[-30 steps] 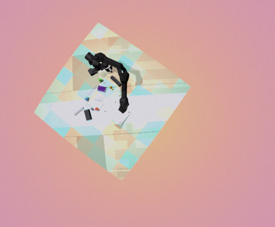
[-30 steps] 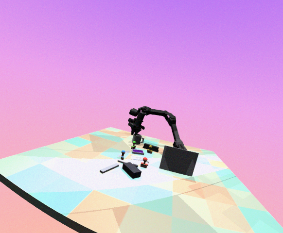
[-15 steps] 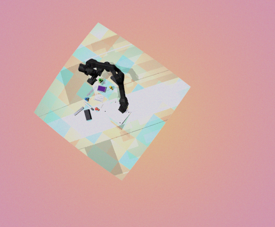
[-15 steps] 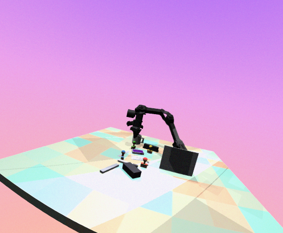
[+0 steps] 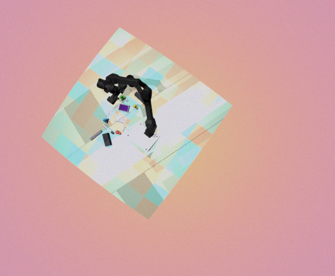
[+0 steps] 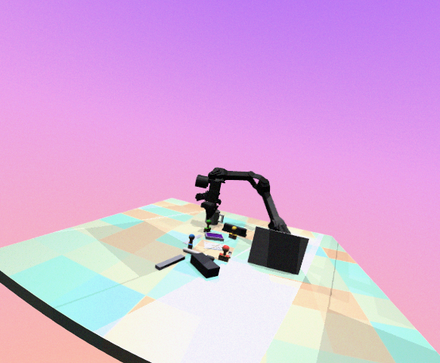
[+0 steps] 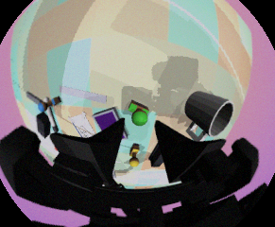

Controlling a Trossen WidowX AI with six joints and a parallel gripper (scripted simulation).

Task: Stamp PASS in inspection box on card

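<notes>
My gripper tip is 50 mm above the green-knobbed stamp. Round my gripper tip: yellow-knobbed stamp (140 mm behind, 50 mm below, 10 mm to the right); purple ink pad (70 mm below, 60 mm to the left, 60 mm behind); white card (150 mm to the left, 100 mm behind, 70 mm below).
</notes>
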